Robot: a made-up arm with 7 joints. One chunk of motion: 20 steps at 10 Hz.
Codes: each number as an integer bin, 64 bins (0 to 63) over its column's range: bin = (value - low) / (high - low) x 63, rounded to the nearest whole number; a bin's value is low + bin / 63 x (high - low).
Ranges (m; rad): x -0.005..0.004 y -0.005..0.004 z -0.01..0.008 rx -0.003..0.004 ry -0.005..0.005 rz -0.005..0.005
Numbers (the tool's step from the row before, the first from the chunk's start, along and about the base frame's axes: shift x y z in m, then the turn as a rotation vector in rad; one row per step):
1: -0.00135 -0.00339 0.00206 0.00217 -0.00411 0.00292
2: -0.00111 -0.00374 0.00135 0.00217 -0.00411 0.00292
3: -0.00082 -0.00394 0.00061 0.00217 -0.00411 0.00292
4: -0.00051 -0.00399 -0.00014 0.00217 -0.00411 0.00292
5: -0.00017 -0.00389 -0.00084 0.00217 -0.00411 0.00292
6: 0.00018 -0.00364 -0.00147 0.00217 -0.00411 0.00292
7: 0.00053 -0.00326 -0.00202 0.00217 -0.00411 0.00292
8: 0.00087 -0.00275 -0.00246 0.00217 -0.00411 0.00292
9: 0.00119 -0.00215 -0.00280 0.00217 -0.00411 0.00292
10: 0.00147 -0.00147 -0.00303 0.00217 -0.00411 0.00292
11: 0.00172 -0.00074 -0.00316 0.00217 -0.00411 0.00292
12: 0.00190 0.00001 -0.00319 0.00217 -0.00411 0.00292
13: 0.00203 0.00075 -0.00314 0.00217 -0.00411 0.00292
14: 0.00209 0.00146 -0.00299 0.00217 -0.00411 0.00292
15: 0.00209 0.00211 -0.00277 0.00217 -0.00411 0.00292
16: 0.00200 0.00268 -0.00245 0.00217 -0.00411 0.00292
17: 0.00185 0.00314 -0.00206 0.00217 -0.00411 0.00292
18: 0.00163 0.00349 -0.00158 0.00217 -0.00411 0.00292
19: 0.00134 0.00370 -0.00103 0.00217 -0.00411 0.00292
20: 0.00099 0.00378 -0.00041 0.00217 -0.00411 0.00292
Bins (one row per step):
1: 26 11 42 47 6 50
2: 27 9 40 47 6 50
3: 29 7 37 47 6 50
4: 31 7 35 47 6 50
5: 34 8 32 47 6 50
6: 36 10 30 47 6 50
7: 39 12 28 47 6 50
8: 41 16 26 47 6 50
9: 43 20 25 47 6 50
10: 45 25 24 47 6 50
11: 47 30 24 47 6 50
12: 48 35 24 47 6 50
13: 49 40 24 47 6 50
14: 50 45 25 47 6 50
15: 50 50 25 47 6 50
16: 49 54 26 47 6 50
17: 48 57 28 47 6 50
18: 46 59 29 47 6 50
19: 44 61 31 47 6 50
20: 42 61 34 47 6 50

